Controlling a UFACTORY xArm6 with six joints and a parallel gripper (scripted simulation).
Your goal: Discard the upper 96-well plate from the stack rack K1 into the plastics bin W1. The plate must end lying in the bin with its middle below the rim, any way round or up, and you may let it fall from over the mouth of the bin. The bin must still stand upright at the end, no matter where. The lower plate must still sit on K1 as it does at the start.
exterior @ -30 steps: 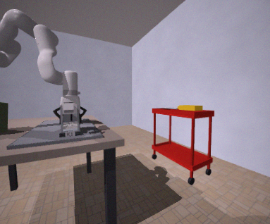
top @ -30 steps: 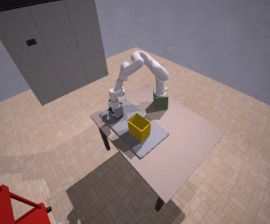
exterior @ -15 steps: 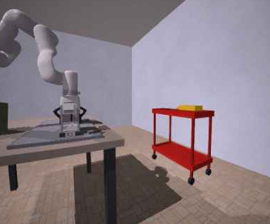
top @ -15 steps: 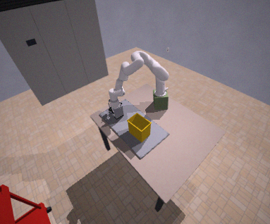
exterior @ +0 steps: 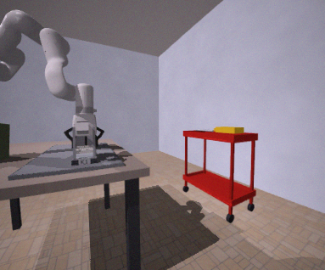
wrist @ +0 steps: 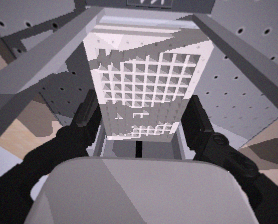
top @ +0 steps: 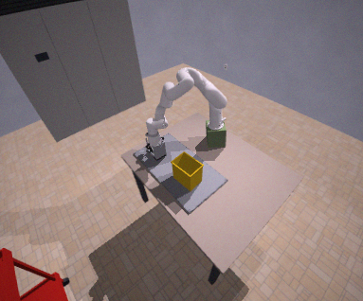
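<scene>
The rack label is 10 mm ahead of my hand, 90 mm to the right of it and 50 mm below it. The rest, counted from my hand: yellow plastics bin W1 (70 mm behind, 350 mm to the left, 30 mm above).
</scene>
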